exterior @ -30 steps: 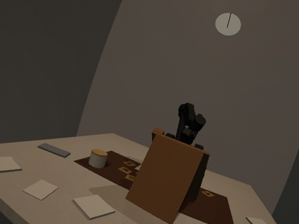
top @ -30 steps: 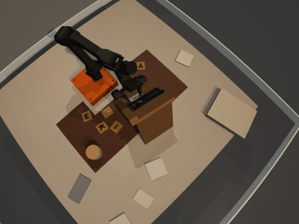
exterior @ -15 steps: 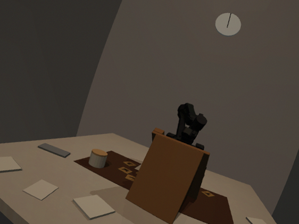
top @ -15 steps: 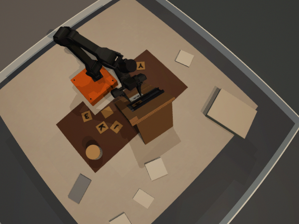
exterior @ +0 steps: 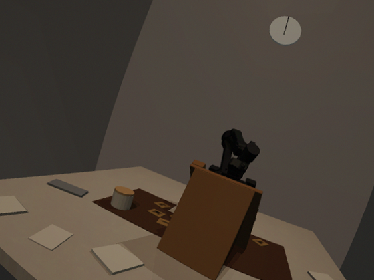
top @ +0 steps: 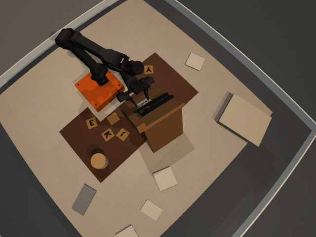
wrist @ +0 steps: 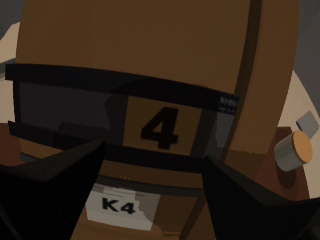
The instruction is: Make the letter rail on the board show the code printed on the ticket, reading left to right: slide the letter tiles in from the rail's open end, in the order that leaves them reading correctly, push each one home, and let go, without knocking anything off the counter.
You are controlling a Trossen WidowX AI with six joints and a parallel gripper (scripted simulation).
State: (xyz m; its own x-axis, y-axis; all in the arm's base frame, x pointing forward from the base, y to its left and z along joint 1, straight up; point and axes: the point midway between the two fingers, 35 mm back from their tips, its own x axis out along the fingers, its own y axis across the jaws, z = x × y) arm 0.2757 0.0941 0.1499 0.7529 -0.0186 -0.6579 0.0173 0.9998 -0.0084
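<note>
Now: the tile marked 4 3 cm ahead of my gripper tip and 2 cm below it. The rest, counted from my gripper tip: dark brown mat (10 cm behind, 7 cm to the right, 19 cm below); pale ticket (3 cm behind, 2 cm to the left, 10 cm below); tile marked y (23 cm behind, 19 cm to the left, 19 cm below).
</note>
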